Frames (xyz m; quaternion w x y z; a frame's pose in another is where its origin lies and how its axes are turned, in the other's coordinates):
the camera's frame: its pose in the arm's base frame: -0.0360 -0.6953 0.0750 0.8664 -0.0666 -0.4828 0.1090
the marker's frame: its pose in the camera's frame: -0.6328 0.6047 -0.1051 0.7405 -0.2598 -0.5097 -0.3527
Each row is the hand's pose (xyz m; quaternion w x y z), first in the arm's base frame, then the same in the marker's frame.
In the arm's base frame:
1: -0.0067 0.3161 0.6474 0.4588 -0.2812 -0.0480 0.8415
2: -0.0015 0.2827 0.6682 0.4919 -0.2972 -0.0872 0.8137
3: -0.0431 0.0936 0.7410 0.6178 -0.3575 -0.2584 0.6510
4: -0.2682 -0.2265 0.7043 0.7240 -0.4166 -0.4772 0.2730
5: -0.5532 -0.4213 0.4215 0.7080 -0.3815 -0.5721 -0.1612
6: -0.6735 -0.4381 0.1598 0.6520 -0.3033 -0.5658 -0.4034
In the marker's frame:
1: 0.6223 1.2222 -0.4691 0.0206 -0.6363 -0.2406 -0.7327
2: 0.6404 1.2078 -0.5014 0.0362 0.6200 0.2487 0.7432
3: 0.7554 1.0793 -0.6156 0.2887 0.5167 0.2733 0.7583
4: 0.9321 0.7285 -0.6315 0.6415 0.2449 0.2722 0.6741
5: 0.9428 0.3342 -0.4230 0.8512 -0.0807 0.2512 0.4536
6: 0.8303 0.1489 -0.2326 0.8954 -0.2590 0.2427 0.2688

